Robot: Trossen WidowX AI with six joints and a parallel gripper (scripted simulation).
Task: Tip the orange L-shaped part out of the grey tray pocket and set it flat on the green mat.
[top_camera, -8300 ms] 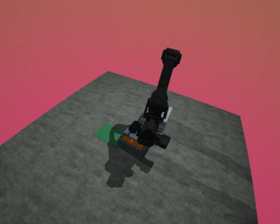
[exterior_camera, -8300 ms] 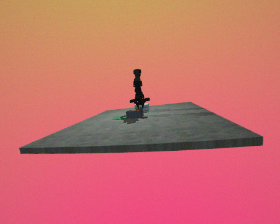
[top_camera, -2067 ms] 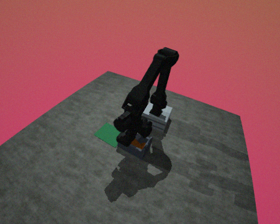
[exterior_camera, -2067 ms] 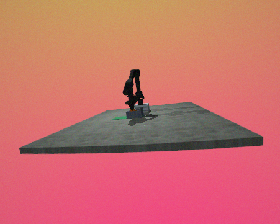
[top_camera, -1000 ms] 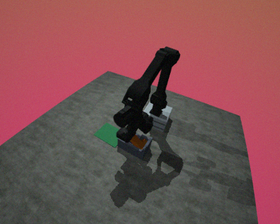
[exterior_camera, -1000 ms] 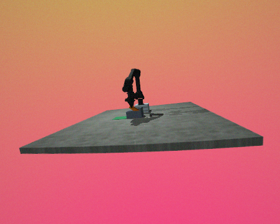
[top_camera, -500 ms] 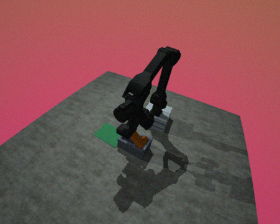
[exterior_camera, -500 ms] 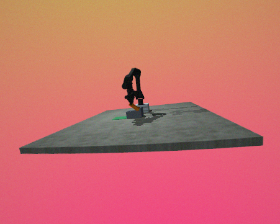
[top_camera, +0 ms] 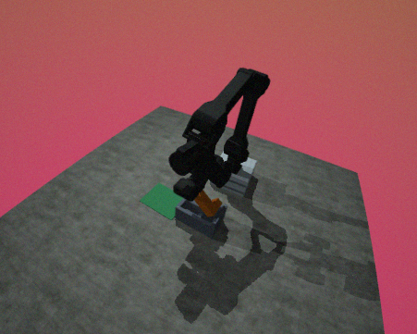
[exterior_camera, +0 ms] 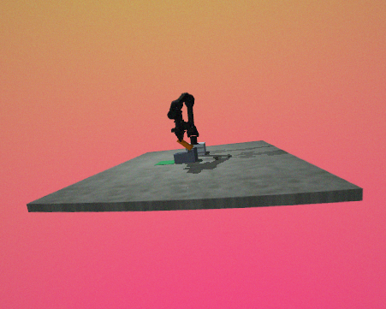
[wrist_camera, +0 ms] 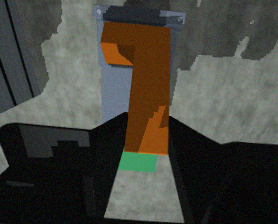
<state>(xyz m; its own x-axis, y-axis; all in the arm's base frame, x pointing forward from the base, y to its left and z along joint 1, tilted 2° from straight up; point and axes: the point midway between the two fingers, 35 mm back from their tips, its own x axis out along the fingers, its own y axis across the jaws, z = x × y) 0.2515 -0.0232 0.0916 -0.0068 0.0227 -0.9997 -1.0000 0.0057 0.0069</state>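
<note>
Right now my gripper tip is 1 cm past the green mat, 14 cm to the left of it and 16 cm above it. Round my gripper tip: orange l-shaped part: 2 cm behind, 3 cm to the left, 3 cm below.
</note>
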